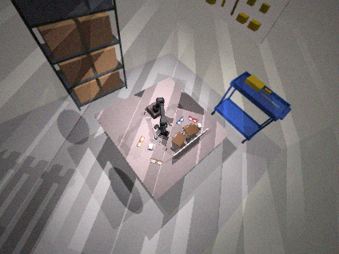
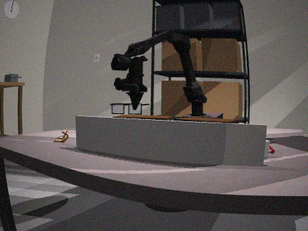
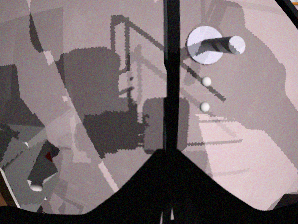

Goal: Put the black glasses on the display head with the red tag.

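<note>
The peg is 90 mm below my gripper tip, 70 mm to the right of it and 30 mm behind it. Also, from my gripper tip: white wall 310 mm ahead, 240 mm to the left, 60 mm below.
</note>
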